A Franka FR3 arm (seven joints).
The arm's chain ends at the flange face. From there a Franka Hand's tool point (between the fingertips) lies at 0.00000 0.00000 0.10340 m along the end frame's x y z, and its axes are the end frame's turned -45 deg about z.
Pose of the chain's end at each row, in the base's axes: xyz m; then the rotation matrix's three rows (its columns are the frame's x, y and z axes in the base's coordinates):
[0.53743 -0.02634 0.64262], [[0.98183 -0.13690 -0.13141], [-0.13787 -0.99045 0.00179], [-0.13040 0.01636 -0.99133]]
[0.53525 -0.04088 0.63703], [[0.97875 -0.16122 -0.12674], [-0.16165 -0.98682 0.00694], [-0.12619 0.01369 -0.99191]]
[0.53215 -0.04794 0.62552], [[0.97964 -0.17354 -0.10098], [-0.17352 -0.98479 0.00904], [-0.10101 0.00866 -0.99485]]
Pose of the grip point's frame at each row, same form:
[0.52384 -0.02615 0.54012], [[0.79106 0.59746 -0.13141], [0.60287 -0.79784 0.00179], [-0.10377 -0.08064 -0.99133]]
[0.52215 -0.04016 0.53447], [[0.80608 0.57808 -0.12674], [0.58348 -0.81209 0.00694], [-0.09891 -0.07955 -0.99191]]
[0.52171 -0.04701 0.52265], [[0.81542 0.57000 -0.10098], [0.57365 -0.81905 0.00904], [-0.07755 -0.06530 -0.99485]]

